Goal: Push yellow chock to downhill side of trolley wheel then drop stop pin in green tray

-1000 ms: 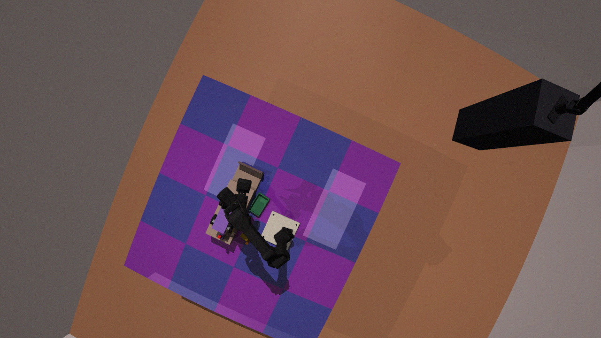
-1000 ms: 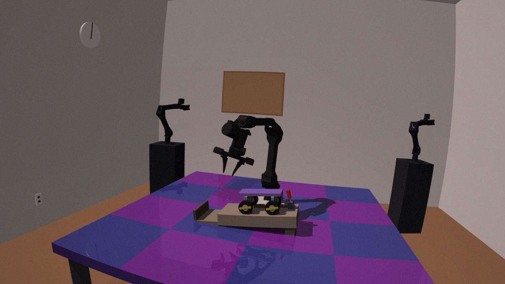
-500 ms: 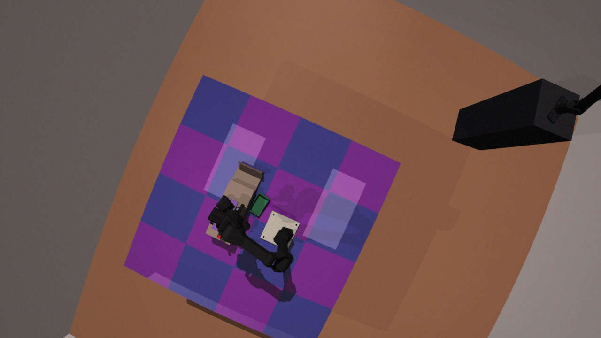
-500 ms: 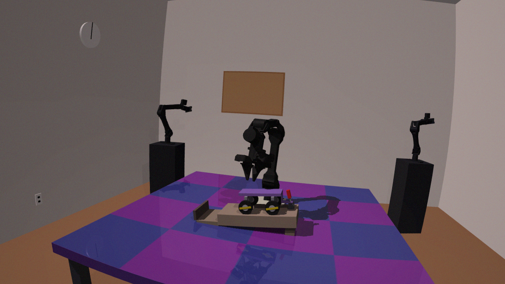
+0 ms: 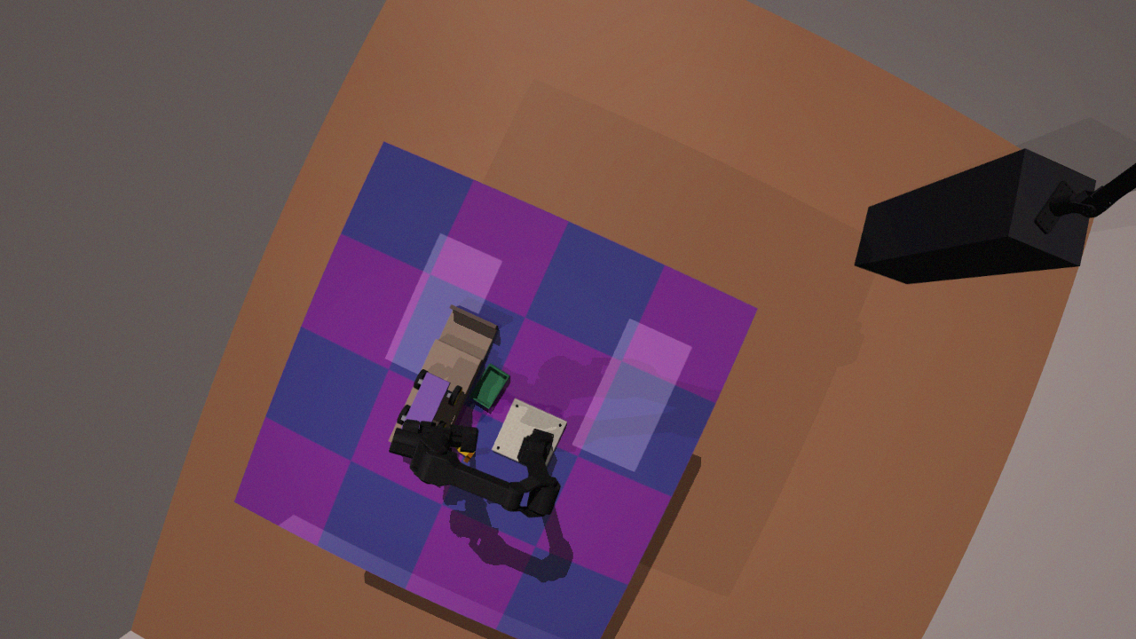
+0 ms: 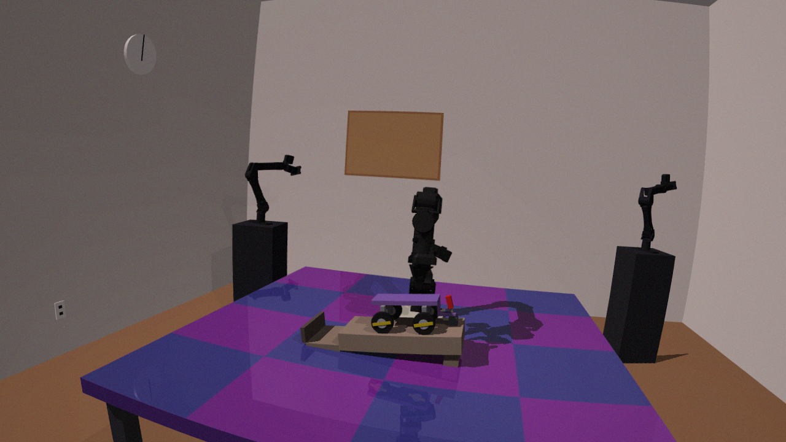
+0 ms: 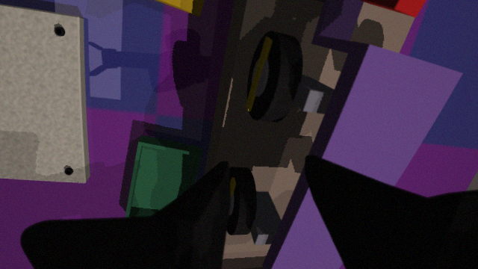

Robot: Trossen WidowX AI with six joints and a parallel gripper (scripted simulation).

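The yellow chock lies 5 cm behind my gripper tip, 10 cm to the left of it and 14 cm below it. From my gripper tip the other things lie so: trolley (7 cm ahead, 3 cm to the right, 5 cm below); then tan ramp (6 cm ahead, 3 cm to the right, 12 cm below); then red-headed stop pin (6 cm ahead, 9 cm to the left, 3 cm below).
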